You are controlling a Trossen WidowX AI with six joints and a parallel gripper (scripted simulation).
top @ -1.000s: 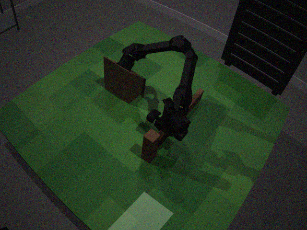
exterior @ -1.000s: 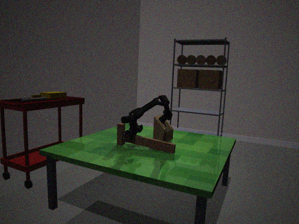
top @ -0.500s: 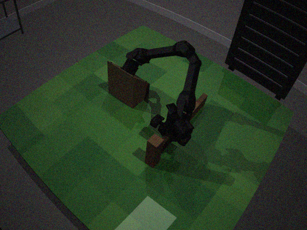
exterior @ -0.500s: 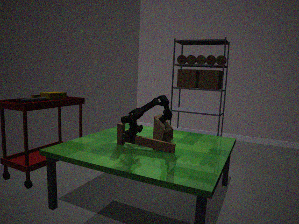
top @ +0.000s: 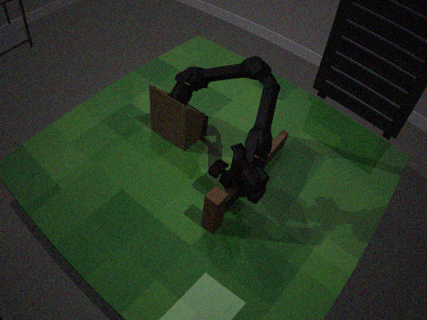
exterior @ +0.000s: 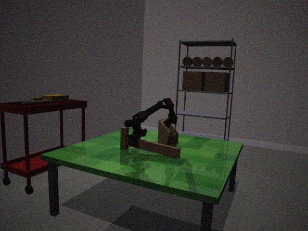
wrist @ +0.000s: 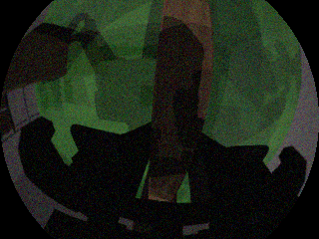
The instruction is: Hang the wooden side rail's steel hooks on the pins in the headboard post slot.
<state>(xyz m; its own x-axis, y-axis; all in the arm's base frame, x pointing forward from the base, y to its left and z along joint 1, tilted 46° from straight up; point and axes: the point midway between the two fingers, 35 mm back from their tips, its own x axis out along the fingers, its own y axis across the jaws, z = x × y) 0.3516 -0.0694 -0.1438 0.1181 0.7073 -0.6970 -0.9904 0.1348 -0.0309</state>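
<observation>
My gripper tip is now 10 mm past the headboard post, 110 mm to the left of it and 40 mm below it.
</observation>
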